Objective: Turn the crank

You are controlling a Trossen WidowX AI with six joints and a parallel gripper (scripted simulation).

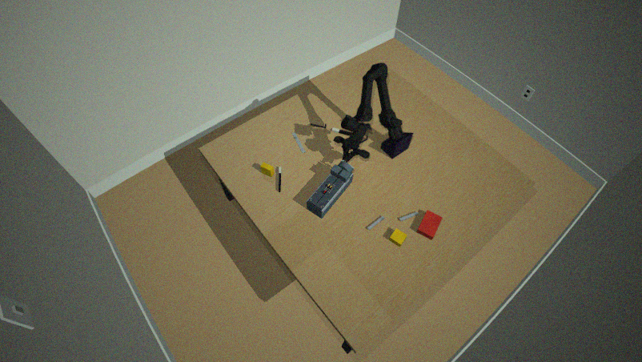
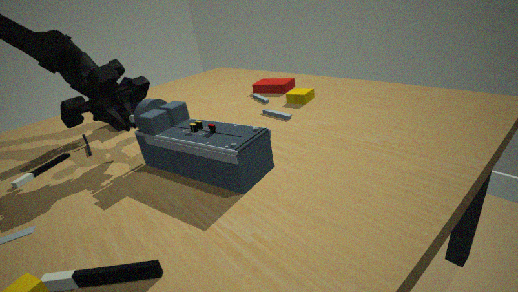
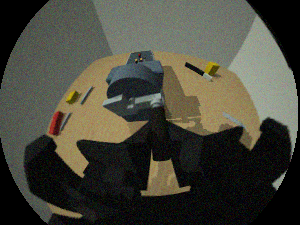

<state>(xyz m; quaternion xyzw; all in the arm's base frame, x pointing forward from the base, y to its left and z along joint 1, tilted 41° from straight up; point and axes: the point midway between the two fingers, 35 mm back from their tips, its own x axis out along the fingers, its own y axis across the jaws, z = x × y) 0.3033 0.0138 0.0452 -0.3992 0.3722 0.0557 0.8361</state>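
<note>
The dark crank handle lies 20 mm behind my gripper tip, 20 mm above it and 10 mm to the right of it. Round my gripper tip: red pointer 180 mm ahead, 110 mm to the left, 10 mm above; then red block 480 mm to the left, 180 mm behind, 60 mm below; then grey bar 280 mm to the right, 110 mm ahead, 70 mm below.
</note>
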